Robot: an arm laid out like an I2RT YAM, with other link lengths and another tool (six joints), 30 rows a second.
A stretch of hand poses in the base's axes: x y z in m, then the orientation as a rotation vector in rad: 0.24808 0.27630 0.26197 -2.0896 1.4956 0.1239; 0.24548 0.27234 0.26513 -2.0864 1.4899 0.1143; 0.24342 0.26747 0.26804 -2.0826 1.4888 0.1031; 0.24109 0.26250 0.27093 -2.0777 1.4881 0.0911; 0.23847 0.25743 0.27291 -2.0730 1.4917 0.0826; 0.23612 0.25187 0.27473 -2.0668 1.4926 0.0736; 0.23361 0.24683 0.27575 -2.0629 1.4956 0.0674; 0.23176 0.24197 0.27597 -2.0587 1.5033 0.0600; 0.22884 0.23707 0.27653 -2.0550 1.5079 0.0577
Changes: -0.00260 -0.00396 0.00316 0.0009 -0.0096 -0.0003; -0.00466 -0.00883 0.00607 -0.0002 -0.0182 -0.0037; -0.00699 -0.01380 0.00896 -0.0011 -0.0274 -0.0081; -0.00961 -0.01887 0.01094 -0.0025 -0.0324 -0.0140; -0.01196 -0.02443 0.01276 -0.0019 -0.0394 -0.0192; -0.01447 -0.02947 0.01378 -0.0028 -0.0430 -0.0240; -0.01632 -0.03433 0.01400 -0.0059 -0.0452 -0.0318; -0.01924 -0.03923 0.01456 -0.0060 -0.0456 -0.0365
